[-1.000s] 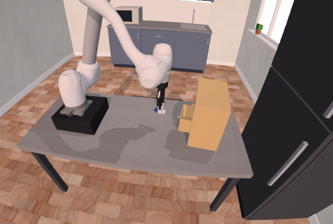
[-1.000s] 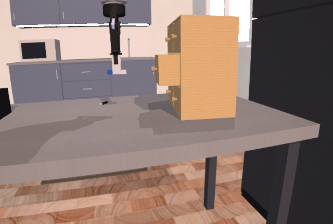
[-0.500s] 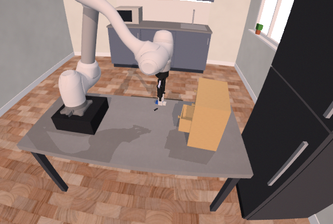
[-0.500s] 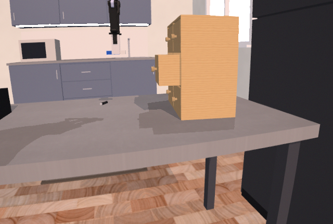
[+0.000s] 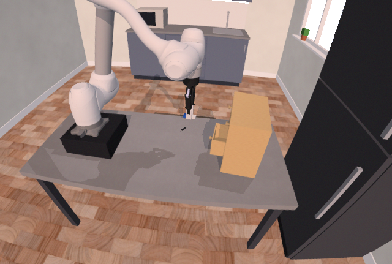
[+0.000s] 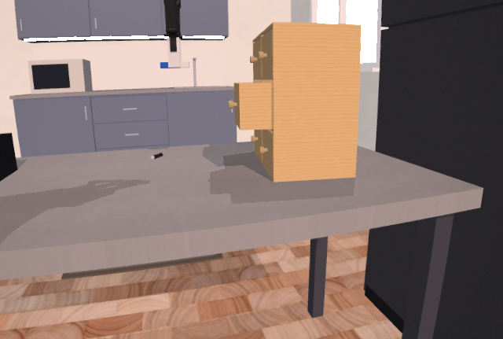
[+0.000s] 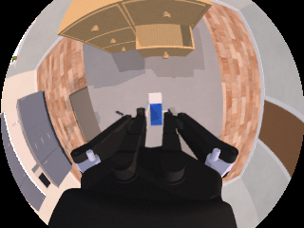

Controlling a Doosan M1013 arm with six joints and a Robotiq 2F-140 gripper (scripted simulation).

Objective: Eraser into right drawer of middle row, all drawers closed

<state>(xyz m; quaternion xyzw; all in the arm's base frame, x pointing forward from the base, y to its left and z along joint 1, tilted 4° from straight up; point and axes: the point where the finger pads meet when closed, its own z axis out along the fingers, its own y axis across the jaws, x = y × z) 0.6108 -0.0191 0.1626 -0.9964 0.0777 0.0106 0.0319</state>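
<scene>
Right now my hand is 10 mm short of the eraser and 30 mm above it. Round my hand: black pen-like thing (60 mm behind, 190 mm to the left, 280 mm below).
</scene>
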